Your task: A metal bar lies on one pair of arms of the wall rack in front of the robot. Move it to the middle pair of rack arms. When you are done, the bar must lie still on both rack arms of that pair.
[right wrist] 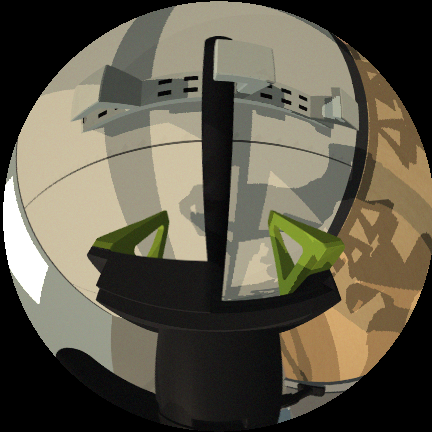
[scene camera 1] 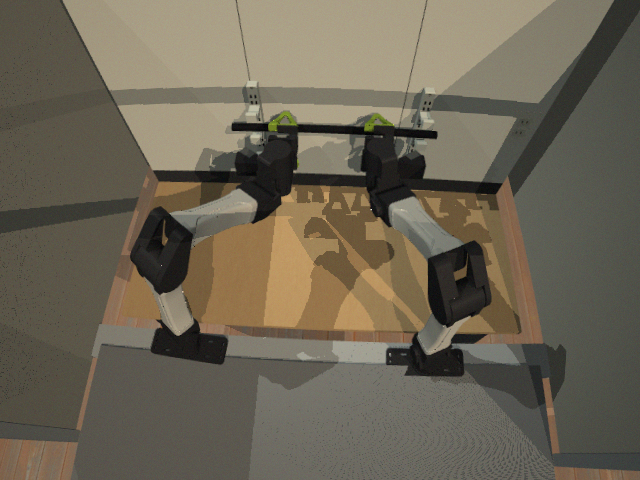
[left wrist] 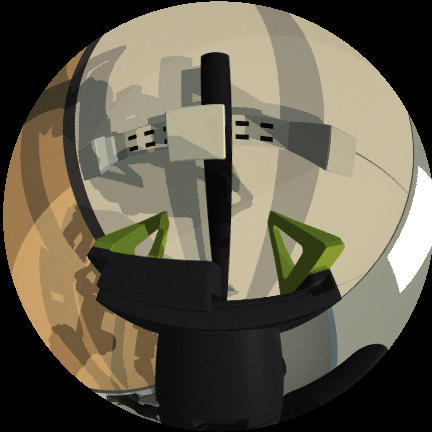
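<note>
The black metal bar [scene camera 1: 330, 128] [left wrist: 218, 195] [right wrist: 217, 175] runs level across the wall rack. In the left wrist view it passes behind the front lip of the middle rack arm [left wrist: 195, 132]; in the right wrist view it passes behind the lip of the middle rack arm [right wrist: 245, 61]. It appears to lie in both; the contact beneath it is hidden. My left gripper [scene camera 1: 289, 135] [left wrist: 217, 216] is open, its green fingers apart on either side of the bar. My right gripper [scene camera 1: 379, 130] [right wrist: 218, 215] is open in the same way around the bar, nearer its right end.
The upper rack arms [left wrist: 342, 150] [right wrist: 120, 86] and lower rack arms [left wrist: 90, 162] [right wrist: 346, 109] hold no bar. The rack's left upright [scene camera 1: 252, 93] and right upright [scene camera 1: 428, 99] stand on the wall, outside the two grippers. A tan board [scene camera 1: 237, 289] lies below the arms.
</note>
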